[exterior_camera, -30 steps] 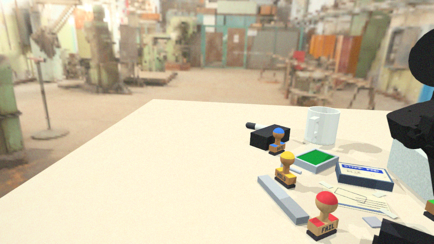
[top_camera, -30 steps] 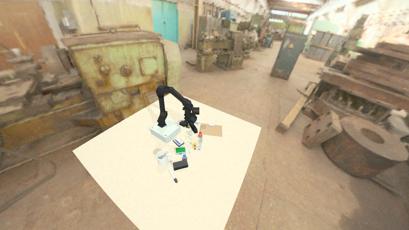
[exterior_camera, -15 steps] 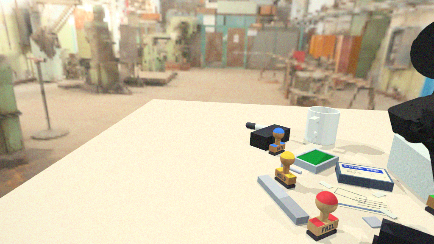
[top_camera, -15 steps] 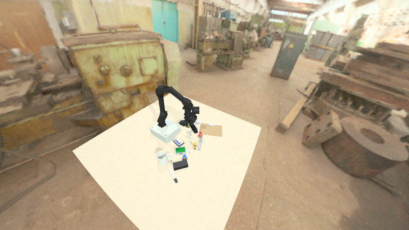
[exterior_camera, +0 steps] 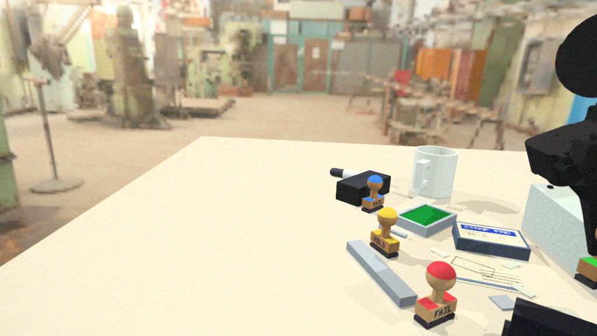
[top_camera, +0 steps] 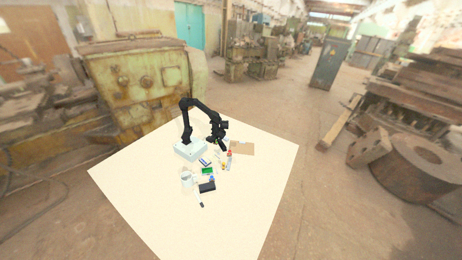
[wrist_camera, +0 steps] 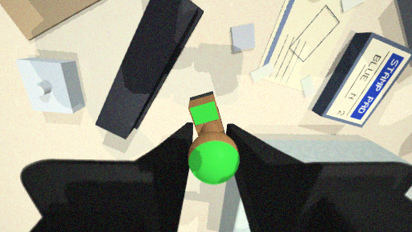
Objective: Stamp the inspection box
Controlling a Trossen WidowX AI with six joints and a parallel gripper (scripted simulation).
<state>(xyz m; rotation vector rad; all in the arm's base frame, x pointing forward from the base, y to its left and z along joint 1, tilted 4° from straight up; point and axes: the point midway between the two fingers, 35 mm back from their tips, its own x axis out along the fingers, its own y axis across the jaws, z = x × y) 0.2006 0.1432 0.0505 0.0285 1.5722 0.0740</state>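
Now: the green ink pad 10 cm ahead of my gripper tip, 23 cm to the right of it and 7 cm below it. The rest, counted from my gripper tip: card: 7 cm ahead, 10 cm to the right, 8 cm below; then red FAIL stamp: 15 cm ahead, 1 cm to the left, 6 cm below; then PASS stamp: right at my gripper tip.
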